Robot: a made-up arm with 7 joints.
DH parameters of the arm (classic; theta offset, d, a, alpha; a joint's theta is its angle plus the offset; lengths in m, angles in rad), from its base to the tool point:
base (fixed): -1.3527 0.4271 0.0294 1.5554
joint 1: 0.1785 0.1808 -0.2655 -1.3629
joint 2: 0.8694 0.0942 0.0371 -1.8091
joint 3: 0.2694 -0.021 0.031 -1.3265
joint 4: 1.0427 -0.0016 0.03 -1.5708
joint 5: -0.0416 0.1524 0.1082 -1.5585
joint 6: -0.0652 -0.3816 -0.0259 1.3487
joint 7: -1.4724 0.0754 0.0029 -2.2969
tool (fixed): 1.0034 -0.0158 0 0
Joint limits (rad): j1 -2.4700..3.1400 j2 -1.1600..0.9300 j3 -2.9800..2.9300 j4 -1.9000..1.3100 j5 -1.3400..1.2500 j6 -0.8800..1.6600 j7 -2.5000..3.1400
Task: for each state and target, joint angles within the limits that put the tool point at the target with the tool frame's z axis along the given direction. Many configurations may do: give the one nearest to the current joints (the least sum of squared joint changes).
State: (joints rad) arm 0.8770 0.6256 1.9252 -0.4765 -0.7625 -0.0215 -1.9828
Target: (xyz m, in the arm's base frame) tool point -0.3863 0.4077 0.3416 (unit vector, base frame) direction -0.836 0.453 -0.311
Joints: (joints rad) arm 1.0097 0.9300 2.0096 -0.7636 -0.8398 -0.7045 -1.3481
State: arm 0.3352 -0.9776 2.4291 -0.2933 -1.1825 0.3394 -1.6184
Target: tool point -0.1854 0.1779 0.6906 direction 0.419 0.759 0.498
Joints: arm 0.6068 -0.9680 2.7259 -0.1968 -0.8439 -0.4685 -1.0906
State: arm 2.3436 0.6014 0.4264 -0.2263 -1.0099 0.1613 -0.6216
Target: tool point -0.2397 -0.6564 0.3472 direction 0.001 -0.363 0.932
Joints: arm 2.9679 0.3547 0.5814 0.2111 -1.0231 -0.1647 -0.6718
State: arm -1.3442 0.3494 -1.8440 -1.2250 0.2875 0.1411 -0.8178
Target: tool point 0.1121 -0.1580 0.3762 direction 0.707 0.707 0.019
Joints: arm -1.1263 0.1280 -1.4482 -1.3371 -0.4201 0.3973 -0.9025
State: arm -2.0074 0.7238 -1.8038 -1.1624 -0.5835 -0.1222 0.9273
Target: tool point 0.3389 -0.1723 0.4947 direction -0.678 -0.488 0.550
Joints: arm -2.3216 0.8662 -1.4151 -1.1984 -0.2495 0.3626 1.1455
